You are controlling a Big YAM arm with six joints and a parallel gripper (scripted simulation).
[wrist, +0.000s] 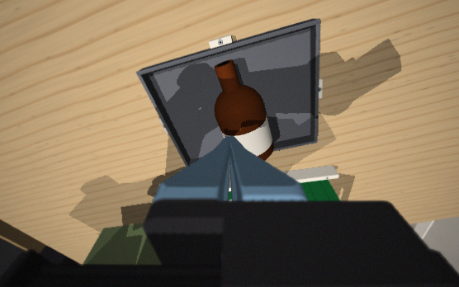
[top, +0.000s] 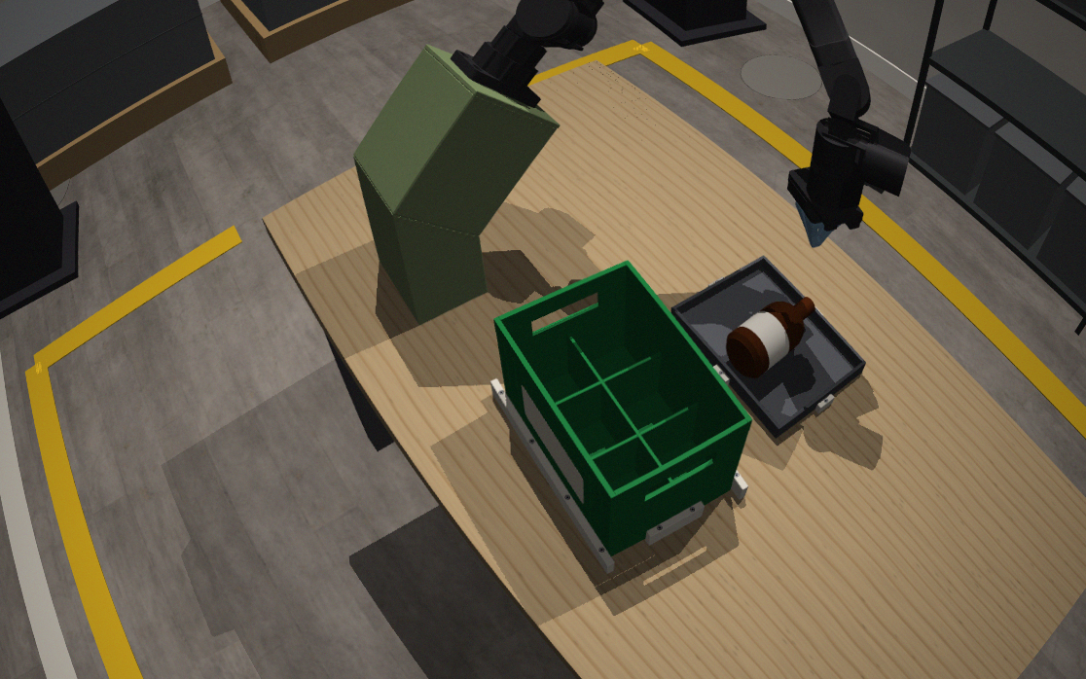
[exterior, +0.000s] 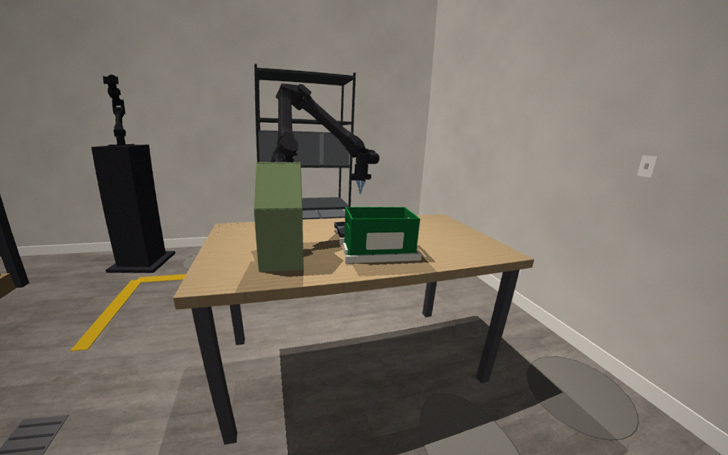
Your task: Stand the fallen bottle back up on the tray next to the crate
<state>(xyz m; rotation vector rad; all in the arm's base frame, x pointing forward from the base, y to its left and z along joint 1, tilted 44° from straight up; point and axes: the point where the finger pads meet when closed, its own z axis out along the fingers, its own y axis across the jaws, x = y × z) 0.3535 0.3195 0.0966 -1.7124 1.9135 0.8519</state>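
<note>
Right now my hand is 15 cm above the brown bottle, 5 cm to the left of it and 1 cm short of it. Round my hand: dark grey tray 18 cm below, 5 cm to the right, 1 cm ahead; green crate 33 cm to the right, 11 cm below, 4 cm ahead.
</note>
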